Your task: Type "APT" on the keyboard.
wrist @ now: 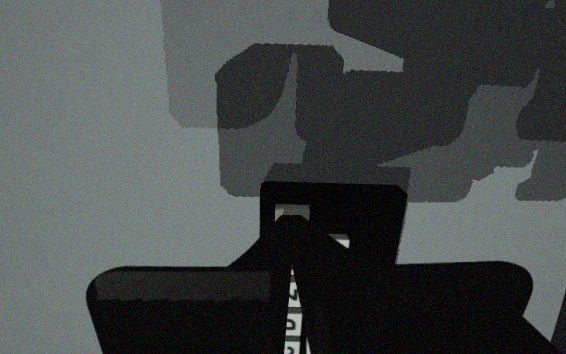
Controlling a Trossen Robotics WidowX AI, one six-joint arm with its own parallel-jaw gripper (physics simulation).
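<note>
The black keyboard shows its far end beyond my fingers in the wrist view; most of it is hidden behind the gripper. Parts of white keys show through the narrow gap between the fingers, one with a partly hidden letter that looks like Z, and below it one that looks like D. Part of a pale key shows right at the fingertips, and a sliver of another key shows to their right. My gripper is shut and empty, its tips over the keyboard's end. Whether they touch a key is hidden.
The grey table top surrounds the keyboard's end. Dark overlapping shadows lie across the table beyond the keyboard, from the middle to the upper right. A dark edge shows at the lower right corner of the view.
</note>
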